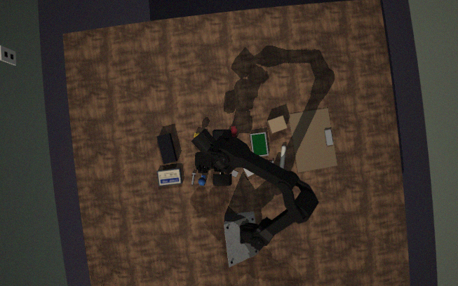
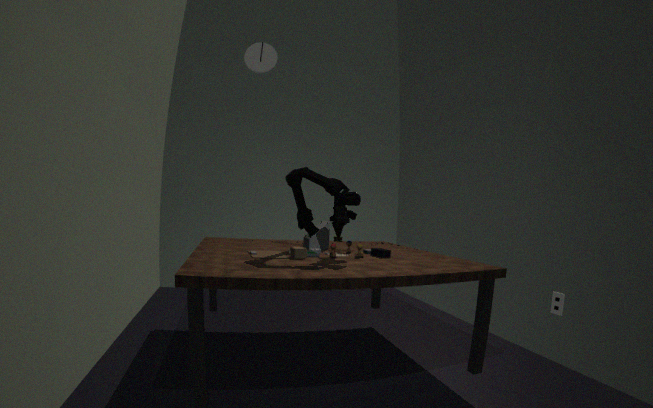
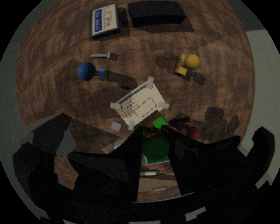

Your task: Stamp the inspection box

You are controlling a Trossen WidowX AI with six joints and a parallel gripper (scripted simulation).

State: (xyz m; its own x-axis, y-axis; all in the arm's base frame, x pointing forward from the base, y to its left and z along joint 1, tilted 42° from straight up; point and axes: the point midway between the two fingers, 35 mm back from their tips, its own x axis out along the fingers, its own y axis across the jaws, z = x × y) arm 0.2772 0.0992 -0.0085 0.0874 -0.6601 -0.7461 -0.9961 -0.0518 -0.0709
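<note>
My gripper tip is now 1 cm past the white card, 1 cm to the right of it and 9 cm above it. Round my gripper tip: red stamp 9 cm ahead, 4 cm to the right, 7 cm below; then yellow stamp 8 cm ahead, 9 cm to the left, 7 cm below; then green-knobbed stamp right at my gripper tip.
</note>
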